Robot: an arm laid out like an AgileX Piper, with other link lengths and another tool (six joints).
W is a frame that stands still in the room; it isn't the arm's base.
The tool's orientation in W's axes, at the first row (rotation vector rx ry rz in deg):
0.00 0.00 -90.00
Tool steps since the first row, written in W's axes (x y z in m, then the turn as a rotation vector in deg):
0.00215 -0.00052 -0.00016 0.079 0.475 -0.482
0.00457 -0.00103 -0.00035 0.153 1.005 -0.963
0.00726 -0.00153 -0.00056 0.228 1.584 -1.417
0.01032 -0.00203 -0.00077 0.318 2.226 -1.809
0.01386 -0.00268 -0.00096 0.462 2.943 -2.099
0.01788 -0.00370 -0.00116 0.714 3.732 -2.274
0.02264 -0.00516 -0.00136 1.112 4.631 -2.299
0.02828 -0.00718 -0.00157 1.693 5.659 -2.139
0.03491 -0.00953 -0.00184 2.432 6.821 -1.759
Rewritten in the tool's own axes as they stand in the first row. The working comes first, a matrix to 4 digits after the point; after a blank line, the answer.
The tool's axes in the first row as the columns of a matrix, in W's axes (used below as rounded here):
0.0000 1.0000 0.0000
-1.0000 0.0000 0.0000
0.0000 0.0000 1.0000

0.00052 0.00215 -0.00016 -0.475 0.079 -0.482
0.00103 0.00457 -0.00035 -1.005 0.153 -0.963
0.00153 0.00726 -0.00056 -1.584 0.228 -1.417
0.00203 0.01032 -0.00077 -2.226 0.318 -1.809
0.00268 0.01386 -0.00096 -2.943 0.462 -2.099
0.00370 0.01788 -0.00116 -3.732 0.714 -2.274
0.00516 0.02264 -0.00136 -4.631 1.112 -2.299
0.00718 0.02828 -0.00157 -5.659 1.693 -2.139
0.00953 0.03491 -0.00184 -6.821 2.432 -1.759

